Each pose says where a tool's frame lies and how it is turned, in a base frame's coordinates. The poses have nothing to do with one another.
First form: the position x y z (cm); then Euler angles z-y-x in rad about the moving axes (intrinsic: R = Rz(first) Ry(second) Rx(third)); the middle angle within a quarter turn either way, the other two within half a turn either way.
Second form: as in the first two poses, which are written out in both.
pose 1, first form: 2.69 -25.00 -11.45 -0.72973 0.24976 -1.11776
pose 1, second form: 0.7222 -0.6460 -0.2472 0.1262 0.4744 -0.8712 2.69 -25.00 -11.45
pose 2, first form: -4.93 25.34 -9.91 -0.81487 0.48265 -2.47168
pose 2, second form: 0.6076 -0.6445 -0.4641 -0.7681 -0.3280 -0.5500 -4.93 25.34 -9.91
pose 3, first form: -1.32 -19.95 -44.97 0.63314 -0.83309 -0.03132
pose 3, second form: 0.5422 0.3980 0.7400 -0.5727 0.8195 -0.0211 -1.32 -19.95 -44.97
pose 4, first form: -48.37 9.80 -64.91 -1.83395 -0.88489 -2.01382
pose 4, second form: -0.1648 -0.6116 0.7738 -0.5958 -0.5636 -0.5722 -48.37 9.80 -64.91
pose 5, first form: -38.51 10.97 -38.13 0.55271 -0.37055 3.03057
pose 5, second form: 0.7933 0.4894 0.3621 0.4876 -0.8669 0.1033 -38.51 10.97 -38.13
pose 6, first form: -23.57 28.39 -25.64 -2.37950 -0.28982 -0.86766
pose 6, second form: -0.6932 -0.6616 0.2858 0.2887 -0.6183 -0.7310 -23.57 28.39 -25.64
